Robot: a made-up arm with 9 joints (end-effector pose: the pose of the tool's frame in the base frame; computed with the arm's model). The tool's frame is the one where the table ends. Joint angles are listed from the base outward.
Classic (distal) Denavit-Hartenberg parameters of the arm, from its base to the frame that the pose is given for. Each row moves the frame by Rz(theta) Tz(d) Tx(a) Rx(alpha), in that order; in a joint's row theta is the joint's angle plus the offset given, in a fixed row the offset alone. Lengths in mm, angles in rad.
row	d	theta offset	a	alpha
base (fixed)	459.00	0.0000	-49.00	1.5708
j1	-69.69	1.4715	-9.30	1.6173
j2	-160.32	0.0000	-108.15	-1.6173
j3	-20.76	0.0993	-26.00	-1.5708
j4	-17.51	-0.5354	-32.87	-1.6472
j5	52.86	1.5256	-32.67	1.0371
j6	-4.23	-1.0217	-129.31	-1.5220
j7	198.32	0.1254	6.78	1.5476
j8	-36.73	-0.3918	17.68	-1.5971
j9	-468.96	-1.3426	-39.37	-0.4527
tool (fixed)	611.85	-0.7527	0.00	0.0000
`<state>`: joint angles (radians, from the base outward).
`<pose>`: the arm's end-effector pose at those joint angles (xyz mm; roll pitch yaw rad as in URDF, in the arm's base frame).
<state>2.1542 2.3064 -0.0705 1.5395 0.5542 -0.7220 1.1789 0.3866 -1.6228</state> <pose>-24.8 234.0 543.2 0.0459 -0.1025 2.9284</pose>
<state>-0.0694 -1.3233 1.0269 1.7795 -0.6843 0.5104 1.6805 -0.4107 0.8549</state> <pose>246.2 -346.4 604.5 0.7756 -0.3714 1.9194</pose>
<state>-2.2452 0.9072 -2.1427 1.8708 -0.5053 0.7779 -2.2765 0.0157 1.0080</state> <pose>412.4 194.8 689.3 -1.4098 -0.0077 -1.3832</pose>
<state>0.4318 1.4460 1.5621 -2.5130 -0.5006 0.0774 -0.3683 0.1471 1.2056</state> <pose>-420.0 -163.0 370.3 1.3497 -0.0395 0.0354</pose>
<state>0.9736 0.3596 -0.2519 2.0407 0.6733 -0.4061 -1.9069 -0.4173 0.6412</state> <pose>141.1 267.1 375.7 -0.4592 1.0188 0.2097</pose>
